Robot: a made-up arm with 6 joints. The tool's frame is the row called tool.
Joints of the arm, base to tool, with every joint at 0 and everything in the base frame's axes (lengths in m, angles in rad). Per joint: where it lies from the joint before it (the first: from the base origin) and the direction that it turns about. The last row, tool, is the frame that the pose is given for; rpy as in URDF.
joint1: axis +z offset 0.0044 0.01 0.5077
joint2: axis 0 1 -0.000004 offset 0.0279 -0.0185 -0.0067
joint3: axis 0 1 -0.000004 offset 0.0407 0.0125 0.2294
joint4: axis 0 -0.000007 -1 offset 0.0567 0.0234 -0.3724
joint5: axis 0 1 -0.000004 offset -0.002 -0.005 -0.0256
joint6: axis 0 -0.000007 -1 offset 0.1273 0.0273 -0.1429
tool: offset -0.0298 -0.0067 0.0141 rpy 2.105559 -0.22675 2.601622
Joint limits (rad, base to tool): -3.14..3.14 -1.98..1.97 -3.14..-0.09 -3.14..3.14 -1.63..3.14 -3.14..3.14
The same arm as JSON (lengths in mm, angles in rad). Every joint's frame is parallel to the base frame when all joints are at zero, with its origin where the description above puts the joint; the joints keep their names.
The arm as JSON. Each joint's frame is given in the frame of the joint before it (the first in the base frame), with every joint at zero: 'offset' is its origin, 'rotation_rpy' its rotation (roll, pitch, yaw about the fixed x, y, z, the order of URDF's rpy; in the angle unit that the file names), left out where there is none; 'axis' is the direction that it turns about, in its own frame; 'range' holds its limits. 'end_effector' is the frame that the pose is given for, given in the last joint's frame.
{
  "length_unit": "mm",
  "angle_unit": "rad",
  "chain": [
    {
      "id": "joint1",
      "offset": [
        4.4,
        10.0,
        507.7
      ],
      "axis": [
        0.0,
        0.0,
        1.0
      ],
      "range": [
        -3.14,
        3.14
      ]
    },
    {
      "id": "joint2",
      "offset": [
        27.9,
        -18.5,
        -6.7
      ],
      "axis": [
        0.0,
        1.0,
        0.0
      ],
      "range": [
        -1.98,
        1.97
      ]
    },
    {
      "id": "joint3",
      "offset": [
        40.7,
        12.5,
        229.4
      ],
      "axis": [
        0.0,
        1.0,
        0.0
      ],
      "range": [
        -3.14,
        -0.09
      ]
    },
    {
      "id": "joint4",
      "offset": [
        56.7,
        23.4,
        -372.4
      ],
      "axis": [
        0.0,
        0.0,
        -1.0
      ],
      "range": [
        -3.14,
        3.14
      ]
    },
    {
      "id": "joint5",
      "offset": [
        -2.0,
        -5.0,
        -25.6
      ],
      "axis": [
        0.0,
        1.0,
        0.0
      ],
      "range": [
        -1.63,
        3.14
      ]
    },
    {
      "id": "joint6",
      "offset": [
        127.3,
        27.3,
        -142.9
      ],
      "axis": [
        0.0,
        0.0,
        -1.0
      ],
      "range": [
        -3.14,
        3.14
      ]
    }
  ],
  "end_effector": {
    "offset": [
      -29.8,
      -6.7,
      14.1
    ],
    "rotation_rpy": [
      2.1056,
      -0.2268,
      2.6016
    ]
  }
}

